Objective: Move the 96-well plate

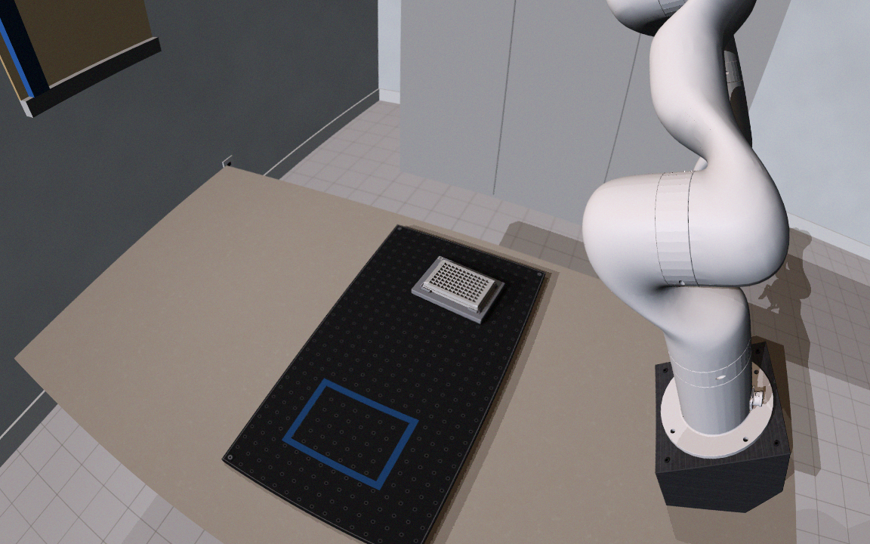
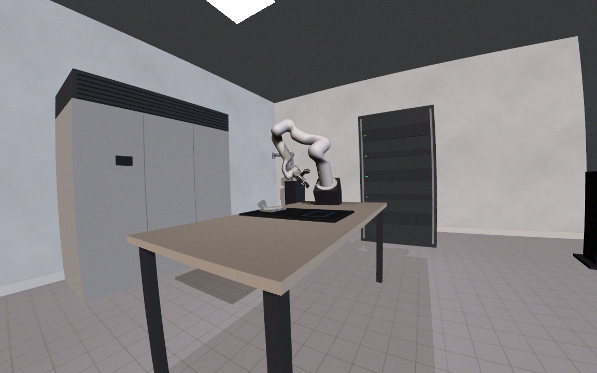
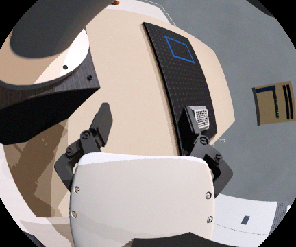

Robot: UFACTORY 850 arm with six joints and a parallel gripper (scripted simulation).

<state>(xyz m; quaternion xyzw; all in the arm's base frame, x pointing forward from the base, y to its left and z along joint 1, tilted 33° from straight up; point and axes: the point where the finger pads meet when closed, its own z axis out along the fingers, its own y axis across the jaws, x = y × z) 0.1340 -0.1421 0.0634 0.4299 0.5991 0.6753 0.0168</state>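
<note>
Right now my hand is 390 mm short of the white 96-well plate, 160 mm above it and 10 mm to the right of it. The rest, counted from my hand: grey plate nest N1: 390 mm ahead, 180 mm below, 10 mm to the left.
</note>
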